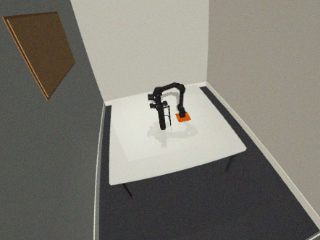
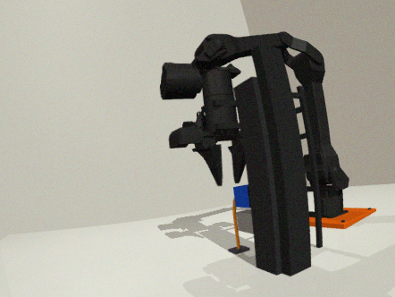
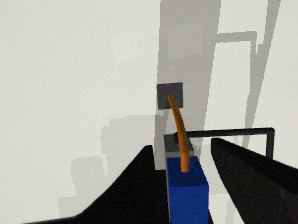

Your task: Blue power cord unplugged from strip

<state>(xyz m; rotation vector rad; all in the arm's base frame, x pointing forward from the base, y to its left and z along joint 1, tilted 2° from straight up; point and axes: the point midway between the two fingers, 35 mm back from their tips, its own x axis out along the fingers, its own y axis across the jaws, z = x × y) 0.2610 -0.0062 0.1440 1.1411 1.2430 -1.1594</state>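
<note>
Now: gripper tip 1 cm past the blue plug, 7 cm to the right of it and 1 cm above it. Round my gripper tip: pad 13 cm below; thin black ladder-like frame 10 cm behind, 13 cm to the left, 1 cm above; black upright power strip 1 cm behind, 14 cm to the left, 1 cm above.
</note>
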